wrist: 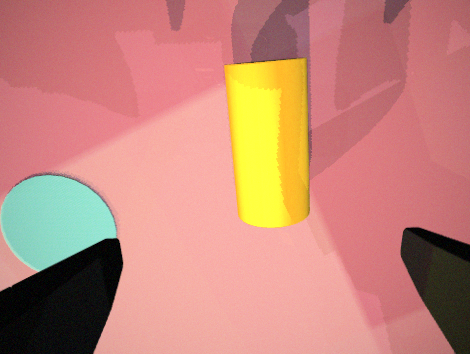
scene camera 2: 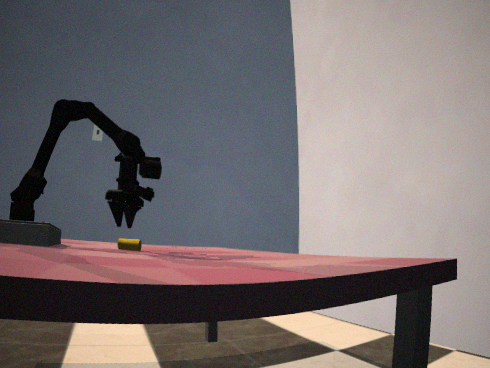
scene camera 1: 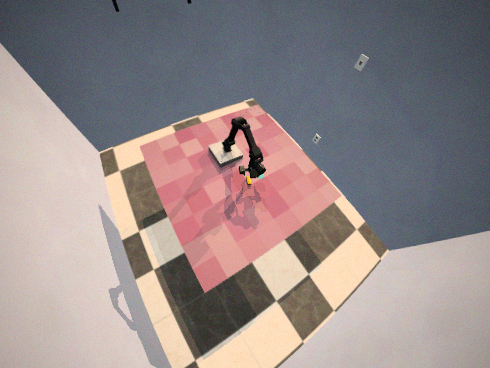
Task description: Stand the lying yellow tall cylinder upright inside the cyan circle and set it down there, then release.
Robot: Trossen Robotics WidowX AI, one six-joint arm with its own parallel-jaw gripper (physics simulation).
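Pixels of known places: gripper, fingertip midpoint: [wrist: 261, 246] [scene camera 2: 124, 227]; arm's base, link origin: [scene camera 2: 20, 224] [scene camera 1: 227, 149].
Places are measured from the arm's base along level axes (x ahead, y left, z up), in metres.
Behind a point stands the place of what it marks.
The yellow cylinder [scene camera 1: 249, 180] {y 0.056, x 0.336, z -0.018 m} [scene camera 2: 129, 244] {y 0.039, x 0.330, z -0.033 m} [wrist: 270, 145] {y 0.057, x 0.332, z -0.018 m} lies on its side on the pink table top. The cyan circle [scene camera 1: 261, 176] {y 0.178, x 0.323, z -0.049 m} [wrist: 57, 217] {y 0.170, x 0.320, z -0.049 m} lies flat beside it, to its left in the wrist view, and the two are apart. A finger covers part of the circle's lower edge there. The circle does not show in scene camera 2. My gripper [scene camera 2: 124, 227] {y 0.069, x 0.310, z 0.016 m} [wrist: 261, 246] {y 0.069, x 0.310, z 0.016 m} is open and empty, pointing down, a little above the cylinder. In the wrist view the cylinder lies between the two fingers' lines, ahead of the tips. In scene camera 1 the fingertips are too small to make out.
The arm's grey base plate [scene camera 1: 225, 154] {y -0.035, x 0.050, z 0.004 m} [scene camera 2: 30, 233] {y -0.115, x 0.081, z -0.021 m} stands on the pink patchwork table top [scene camera 1: 235, 255] {y -0.259, x 0.803, z -0.050 m} [scene camera 2: 200, 272] {y -0.478, x 0.467, z -0.050 m}. The arm arches from the base to above the cylinder. A blue wall [scene camera 1: 175, 60] [scene camera 2: 225, 125] stands behind the table.
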